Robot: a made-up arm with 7 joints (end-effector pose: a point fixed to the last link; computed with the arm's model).
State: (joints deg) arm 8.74 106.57 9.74 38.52 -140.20 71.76 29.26
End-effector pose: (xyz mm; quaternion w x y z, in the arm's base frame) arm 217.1 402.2 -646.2 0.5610 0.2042 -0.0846 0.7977
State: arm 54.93 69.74 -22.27 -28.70 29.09 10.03 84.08
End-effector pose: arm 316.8 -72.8 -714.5 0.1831 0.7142 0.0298 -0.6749
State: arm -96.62 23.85 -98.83 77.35 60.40 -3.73 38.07
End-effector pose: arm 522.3 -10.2 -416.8 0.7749 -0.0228 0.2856 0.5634
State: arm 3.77 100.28 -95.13 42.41 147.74 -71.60 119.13
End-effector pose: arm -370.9 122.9 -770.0 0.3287 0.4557 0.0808 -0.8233
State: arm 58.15 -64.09 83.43 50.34 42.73 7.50 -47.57
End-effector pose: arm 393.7 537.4 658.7 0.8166 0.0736 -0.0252 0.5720
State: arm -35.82 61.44 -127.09 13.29 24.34 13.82 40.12
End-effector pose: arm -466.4 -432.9 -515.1 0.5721 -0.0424 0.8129 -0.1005
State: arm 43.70 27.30 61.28 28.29 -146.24 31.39 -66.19
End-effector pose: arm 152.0 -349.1 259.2 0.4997 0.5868 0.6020 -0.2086
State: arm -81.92 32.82 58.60 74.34 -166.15 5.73 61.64
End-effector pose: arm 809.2 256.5 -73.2 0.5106 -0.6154 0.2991 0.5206
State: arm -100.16 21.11 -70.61 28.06 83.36 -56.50 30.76
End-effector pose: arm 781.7 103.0 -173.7 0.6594 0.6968 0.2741 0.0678
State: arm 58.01 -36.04 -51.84 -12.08 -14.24 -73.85 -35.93
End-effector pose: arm -763.9 -228.9 145.8 0.1953 -0.6388 0.7115 0.2179
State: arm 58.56 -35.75 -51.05 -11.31 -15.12 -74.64 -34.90
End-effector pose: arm -759.4 -236.9 140.7 0.1992 -0.6425 0.7045 0.2263
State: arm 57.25 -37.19 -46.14 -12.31 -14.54 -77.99 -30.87
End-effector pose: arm -703.9 -306.6 167.1 0.1808 -0.6750 0.6818 0.2165
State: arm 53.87 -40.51 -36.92 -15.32 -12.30 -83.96 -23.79
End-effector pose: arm -573.9 -423.7 232.0 0.1417 -0.7372 0.6337 0.1865
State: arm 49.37 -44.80 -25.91 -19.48 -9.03 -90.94 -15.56
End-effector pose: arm -383.6 -524.0 317.7 0.0986 -0.8093 0.5601 0.1470
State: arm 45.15 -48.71 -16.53 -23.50 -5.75 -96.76 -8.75
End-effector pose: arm -197.5 -565.9 391.4 0.0674 -0.8663 0.4822 0.1117
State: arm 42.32 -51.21 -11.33 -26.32 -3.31 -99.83 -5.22
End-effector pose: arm -85.4 -567.5 431.6 0.0530 -0.8958 0.4326 0.0877
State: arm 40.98 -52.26 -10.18 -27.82 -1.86 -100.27 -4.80
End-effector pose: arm -54.8 -561.9 442.7 0.0510 -0.9030 0.4203 0.0730
